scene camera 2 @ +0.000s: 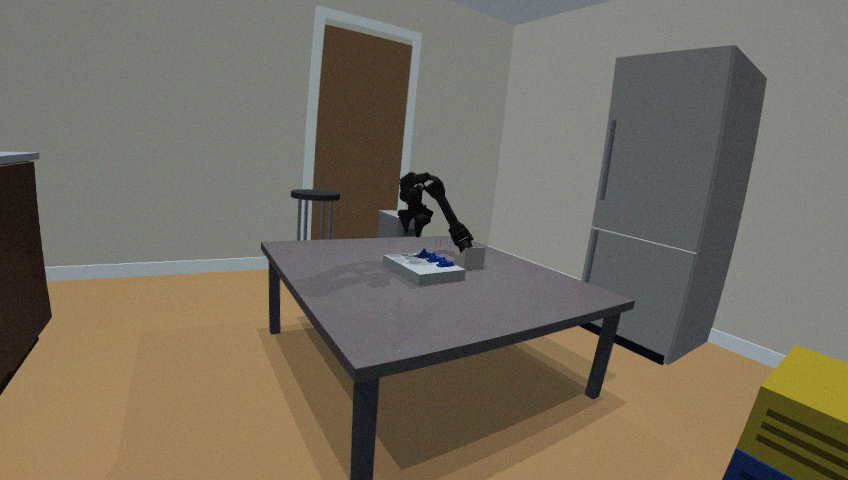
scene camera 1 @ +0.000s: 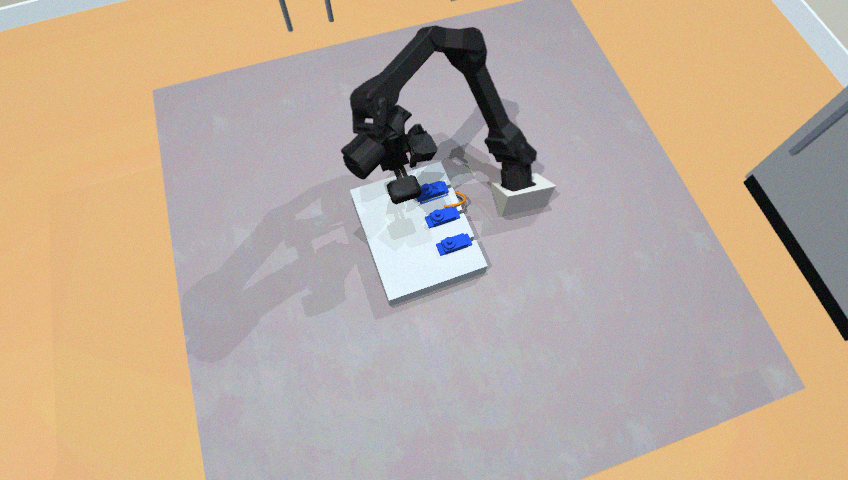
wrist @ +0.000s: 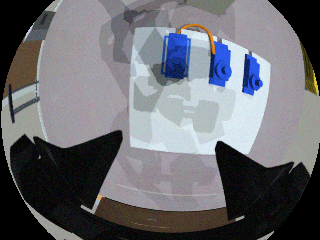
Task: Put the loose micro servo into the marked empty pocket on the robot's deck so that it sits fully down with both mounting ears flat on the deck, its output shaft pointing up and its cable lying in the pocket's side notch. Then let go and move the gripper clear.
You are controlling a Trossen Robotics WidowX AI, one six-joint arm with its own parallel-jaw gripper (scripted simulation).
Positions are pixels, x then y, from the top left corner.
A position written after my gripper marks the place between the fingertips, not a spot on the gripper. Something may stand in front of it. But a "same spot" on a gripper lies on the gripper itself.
my gripper: scene camera 2; scene camera 1 394,181; wrist
same spot on my gripper: (wrist: 77,172) = (scene camera 2: 408,219)
same spot on deck: (wrist: 187,116) = (scene camera 2: 411,260)
